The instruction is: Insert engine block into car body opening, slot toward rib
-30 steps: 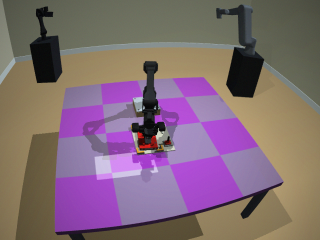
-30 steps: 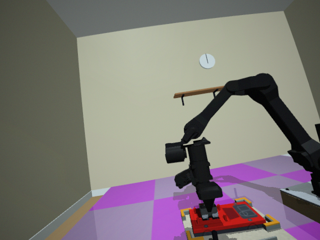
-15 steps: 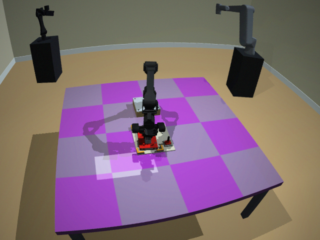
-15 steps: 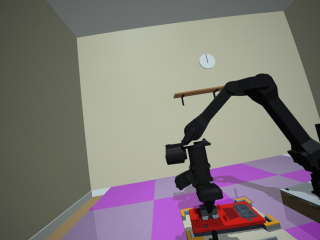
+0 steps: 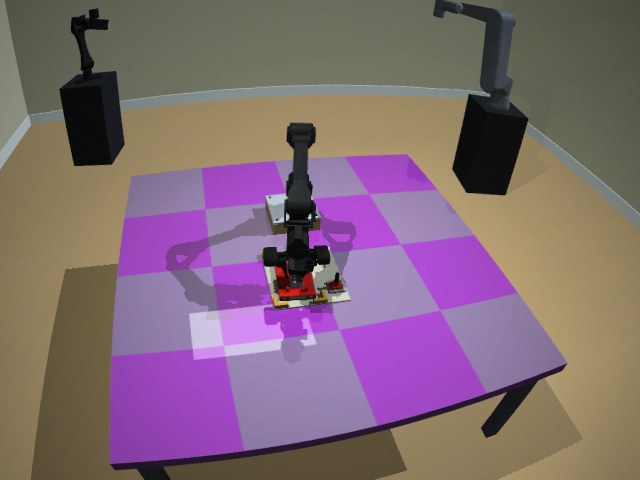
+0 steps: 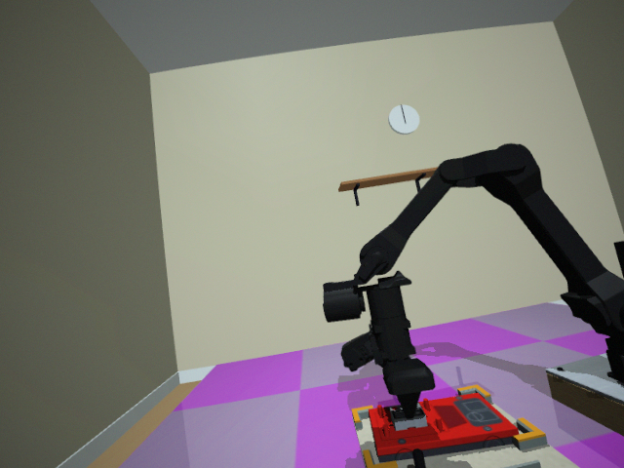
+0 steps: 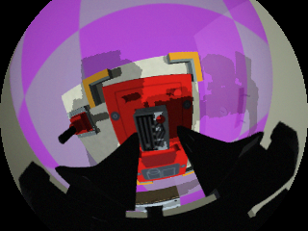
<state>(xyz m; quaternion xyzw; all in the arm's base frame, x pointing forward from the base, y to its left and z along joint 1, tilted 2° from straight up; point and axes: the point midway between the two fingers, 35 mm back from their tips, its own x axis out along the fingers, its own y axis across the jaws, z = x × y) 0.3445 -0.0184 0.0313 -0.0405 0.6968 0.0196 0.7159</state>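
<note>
Right now my gripper tip is 1 cm to the right of the grey engine block and 1 cm above it.
</note>
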